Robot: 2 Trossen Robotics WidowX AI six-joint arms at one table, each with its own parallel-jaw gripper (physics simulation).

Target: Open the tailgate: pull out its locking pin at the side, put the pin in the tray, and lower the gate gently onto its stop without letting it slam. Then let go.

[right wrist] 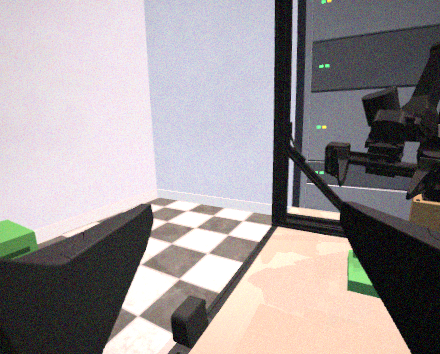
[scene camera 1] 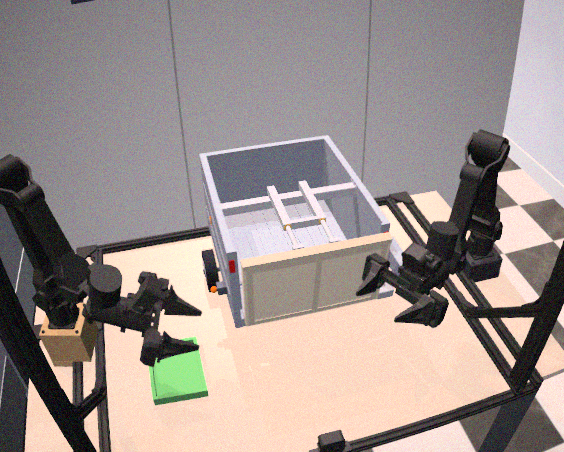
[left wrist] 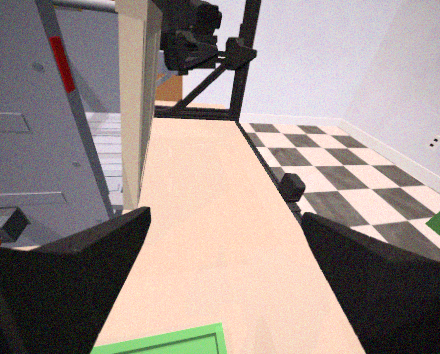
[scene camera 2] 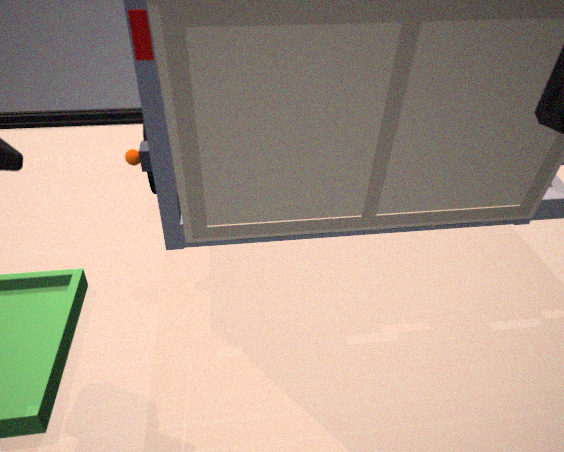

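Seen in the pictures: left gripper, between the fingertips: (right wrist: 371, 190) (scene camera 1: 200, 330) (left wrist: 227, 216); right gripper, between the fingertips: (right wrist: 245, 211) (scene camera 1: 375, 306) (left wrist: 238, 52); left arm's base, origin of its link: (right wrist: 438, 199) (scene camera 1: 64, 318); right arm's base, origin of its link: (scene camera 1: 479, 250).
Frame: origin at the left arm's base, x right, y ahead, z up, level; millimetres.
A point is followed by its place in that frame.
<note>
The beige tailgate (scene camera 1: 285, 290) {z 83, x 22, y 489 mm} (scene camera 2: 290, 125) {z 88, x 23, y 486 mm} (left wrist: 132, 100) {z 112, x 36, y 408 mm} stands upright across the near end of the grey trailer. The locking pin's orange ball (scene camera 1: 213, 289) {z 13, x -66, y 338 mm} (scene camera 2: 132, 157) {z 11, x -64, y 339 mm} sticks out of a small block on the trailer's side, at the left in the scene views. The green tray (scene camera 1: 180, 397) {z -95, x 144, y 262 mm} (scene camera 2: 64, 345) {z -97, x 64, y 305 mm} (right wrist: 357, 280) {z -87, x 119, y 312 mm} lies on the table at the lower left. My left gripper (scene camera 1: 199, 330) {z 80, x 114, y 326 mm} (left wrist: 227, 216) {z 80, x 114, y 326 mm} is open and empty, above the tray's far edge and in front of the pin. My right gripper (scene camera 1: 376, 307) {z 137, x 135, y 641 mm} (right wrist: 245, 211) {z 137, x 135, y 641 mm} is open and empty, in front of the tailgate's right part.
The trailer body (scene camera 1: 220, 210) {z 171, x -135, y 366 mm} (left wrist: 30, 150) {z 79, x -31, y 374 mm} has a wheel (scene camera 1: 210, 270) {z -22, x -169, y 323 mm} on its left side, just behind the pin. A pale ladder-like frame (scene camera 1: 305, 200) {z 164, x -165, y 545 mm} lies inside it. Black frame rails (scene camera 1: 425, 420) {z -114, x 238, y 758 mm} run along the table edges, and a small black block (scene camera 1: 331, 441) {z -55, x 291, y 554 mm} sits at the near edge.
</note>
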